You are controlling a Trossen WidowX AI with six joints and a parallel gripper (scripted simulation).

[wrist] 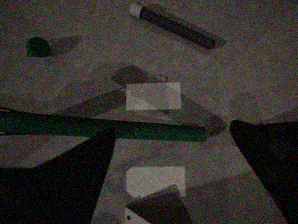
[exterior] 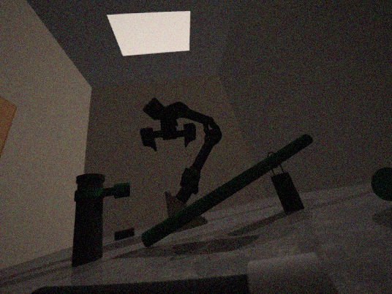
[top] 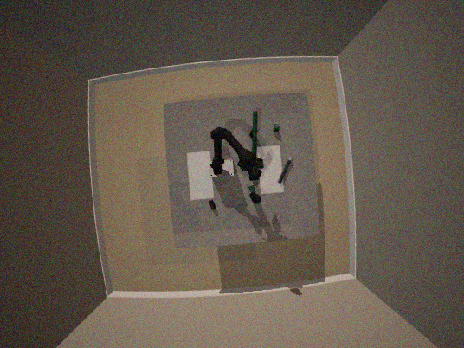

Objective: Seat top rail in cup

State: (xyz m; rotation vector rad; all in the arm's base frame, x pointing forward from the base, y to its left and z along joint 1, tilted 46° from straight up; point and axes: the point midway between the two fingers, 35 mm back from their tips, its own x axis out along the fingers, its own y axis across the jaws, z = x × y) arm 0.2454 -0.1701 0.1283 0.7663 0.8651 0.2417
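Now: gripper tip 17 cm to the left of the rail-end cup, 9 cm above it and 6 cm past it. Also, from my gripper tip: small dark block (41 cm behind, 23 cm to the right, 23 cm below); small post (28 cm to the left, 14 cm below, 6 cm ahead).
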